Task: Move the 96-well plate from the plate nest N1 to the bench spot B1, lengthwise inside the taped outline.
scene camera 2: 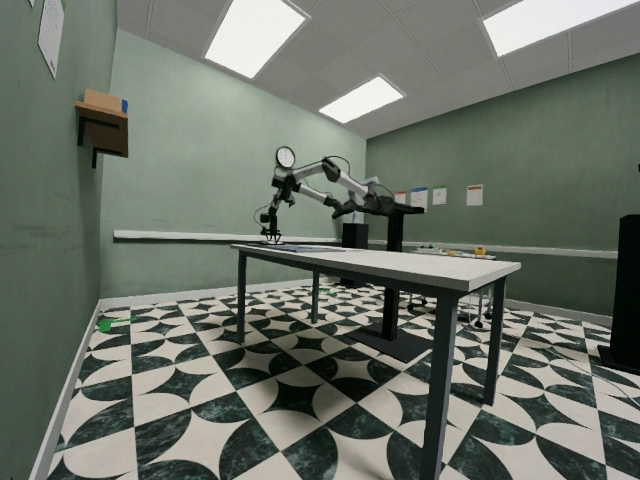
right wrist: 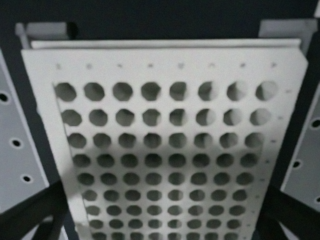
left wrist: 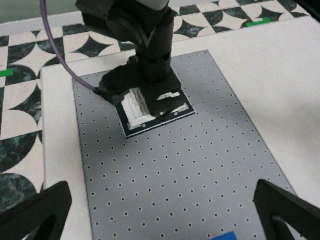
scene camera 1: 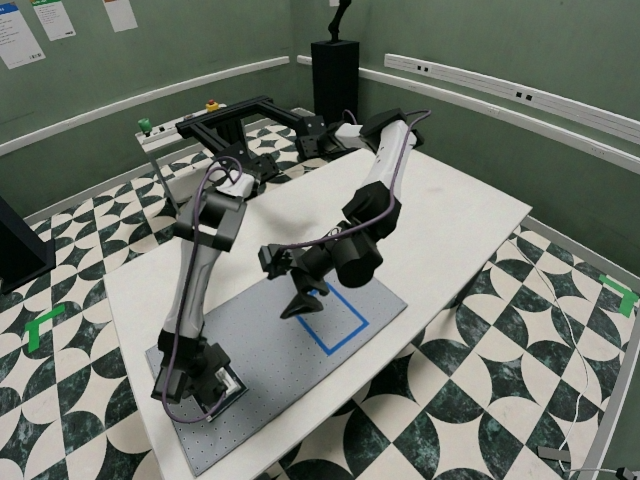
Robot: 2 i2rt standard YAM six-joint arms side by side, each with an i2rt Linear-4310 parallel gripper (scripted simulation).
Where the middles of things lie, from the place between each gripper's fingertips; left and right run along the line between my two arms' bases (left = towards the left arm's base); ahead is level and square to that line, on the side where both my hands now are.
I see my right gripper (scene camera 1: 211,378) 1 cm short of the black plate nest (right wrist: 83,27) and 2 cm above it. The rest, counted from my right hand: white 96-well plate (right wrist: 144,132): 1 cm ahead.
Right now my left hand is 6 cm past the white 96-well plate, 22 cm to the left of it and 25 cm above it. Also, from my left hand: black plate nest (6 cm behind, 22 cm to the right, 26 cm below).
